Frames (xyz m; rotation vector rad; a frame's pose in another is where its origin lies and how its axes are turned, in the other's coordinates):
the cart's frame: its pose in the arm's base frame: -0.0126 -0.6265 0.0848 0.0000 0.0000 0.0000
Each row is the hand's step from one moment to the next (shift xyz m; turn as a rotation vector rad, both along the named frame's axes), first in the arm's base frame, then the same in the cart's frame.
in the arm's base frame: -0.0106 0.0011 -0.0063 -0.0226 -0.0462 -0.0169
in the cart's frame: -0.0106 0.0011 -0.0063 -0.0226 -0.0462 -0.0169
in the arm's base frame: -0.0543 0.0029 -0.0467 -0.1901 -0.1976 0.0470
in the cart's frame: -0.0543 0.0029 -0.0467 -0.1901 -0.1976 0.0470
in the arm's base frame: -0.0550 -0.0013 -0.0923 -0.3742 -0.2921 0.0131
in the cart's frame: -0.0550 -0.0013 -0.0923 -0.3742 -0.2921 0.0131
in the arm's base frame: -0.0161 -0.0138 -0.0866 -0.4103 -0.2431 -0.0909
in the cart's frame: -0.0161 -0.0138 -0.0866 -0.4103 -0.2431 -0.0909
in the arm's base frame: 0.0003 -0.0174 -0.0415 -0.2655 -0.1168 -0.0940
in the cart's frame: 0.0003 -0.0174 -0.0415 -0.2655 -0.1168 -0.0940
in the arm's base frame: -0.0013 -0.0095 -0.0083 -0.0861 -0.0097 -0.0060
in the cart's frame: -0.0013 -0.0095 -0.0083 -0.0861 -0.0097 -0.0060
